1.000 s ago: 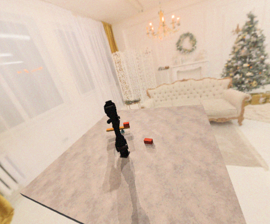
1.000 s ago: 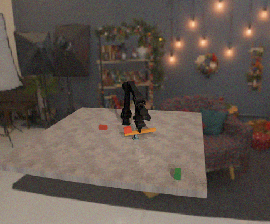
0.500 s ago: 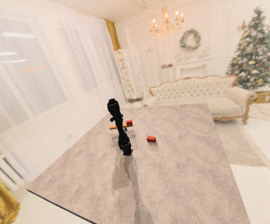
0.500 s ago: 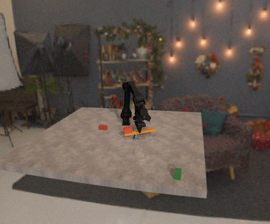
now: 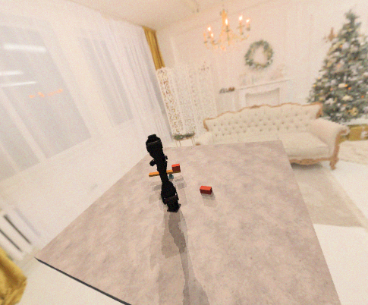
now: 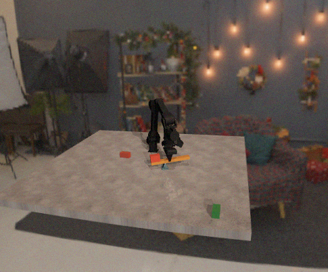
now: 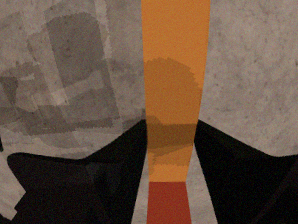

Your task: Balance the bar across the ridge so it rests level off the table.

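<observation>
Right now the small teal ridge is 1 cm ahead of my gripper tip, 3 cm to the right of it and 3 cm below it. Round my gripper tip: green block: 46 cm ahead, 32 cm to the left, 3 cm below; red block: 13 cm behind, 34 cm to the right, 3 cm below.
</observation>
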